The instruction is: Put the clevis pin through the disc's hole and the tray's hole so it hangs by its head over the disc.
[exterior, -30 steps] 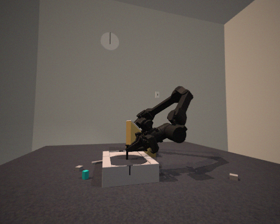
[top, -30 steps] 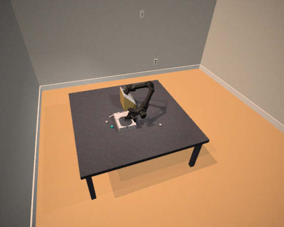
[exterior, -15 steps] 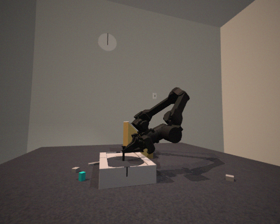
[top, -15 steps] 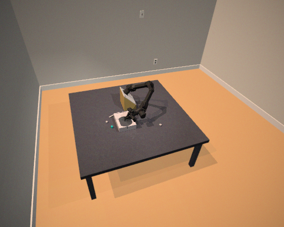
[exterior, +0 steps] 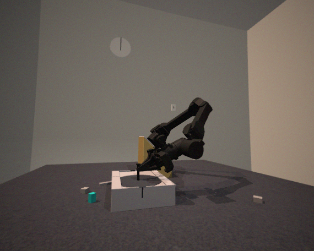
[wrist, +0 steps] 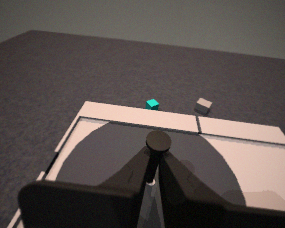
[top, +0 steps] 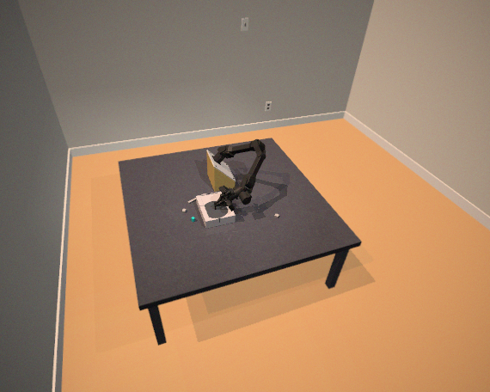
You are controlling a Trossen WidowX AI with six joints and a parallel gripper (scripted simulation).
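My gripper tip is now 1 cm above the clevis pin. Also, from my gripper tip: teal cube (14 cm to the right, 8 cm below); grey disc (3 cm below, 1 cm to the left); rimmed tray (5 cm below, 3 cm behind, 1 cm to the left).
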